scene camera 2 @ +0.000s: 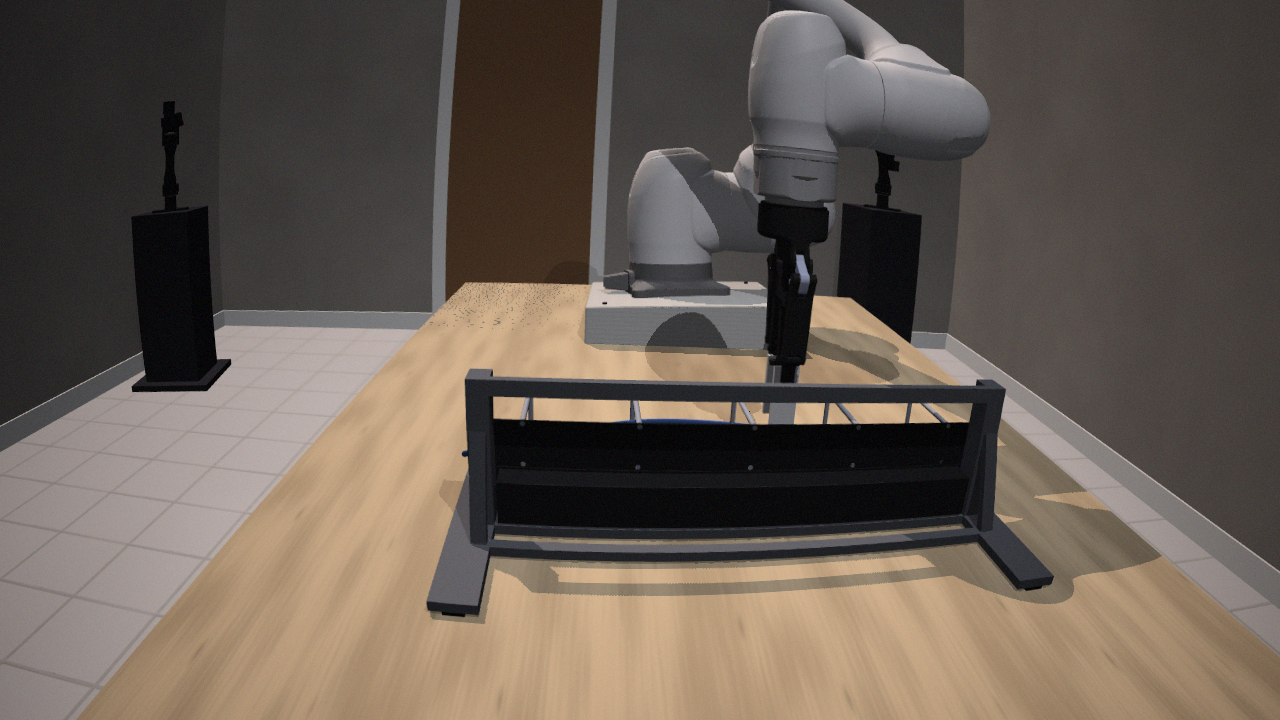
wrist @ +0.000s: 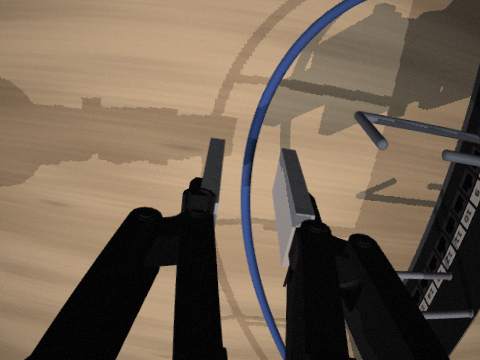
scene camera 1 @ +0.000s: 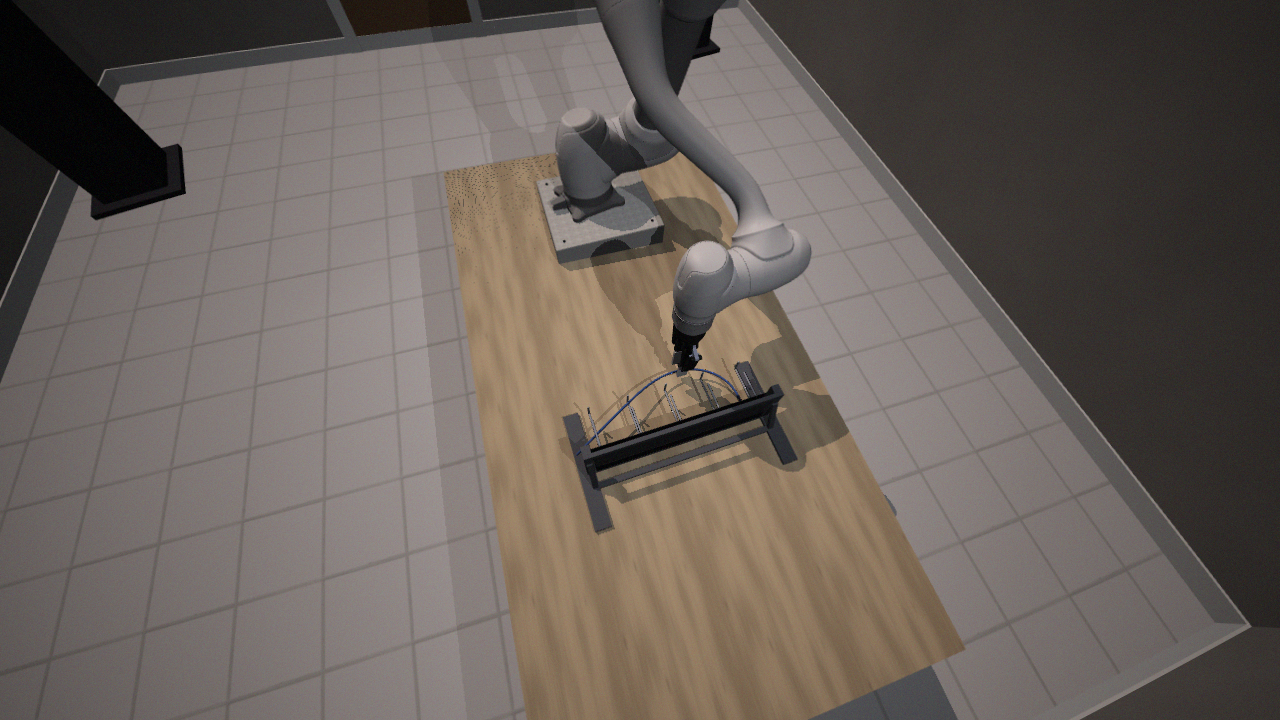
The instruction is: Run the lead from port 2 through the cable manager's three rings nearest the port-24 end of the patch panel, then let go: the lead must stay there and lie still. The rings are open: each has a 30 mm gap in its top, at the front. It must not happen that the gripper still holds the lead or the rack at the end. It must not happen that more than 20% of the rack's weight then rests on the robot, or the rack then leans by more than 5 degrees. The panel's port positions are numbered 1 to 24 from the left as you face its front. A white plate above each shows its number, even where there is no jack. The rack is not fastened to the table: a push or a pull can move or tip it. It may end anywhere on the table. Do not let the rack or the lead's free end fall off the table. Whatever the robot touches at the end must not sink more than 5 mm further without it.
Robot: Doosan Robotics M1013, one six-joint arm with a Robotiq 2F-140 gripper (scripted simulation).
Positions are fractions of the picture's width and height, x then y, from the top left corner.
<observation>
In view: my gripper (scene camera 2: 0.61, 0.58) and a rack (scene camera 2: 0.48, 0.67).
The rack shows as well in the wrist view (wrist: 0.92, 0.71) and in scene camera 1 (scene camera 1: 0.60, 0.56). My gripper shows as well in the wrist view (wrist: 0.52, 0.46) and in scene camera 1 (scene camera 1: 0.53, 0.51).
</observation>
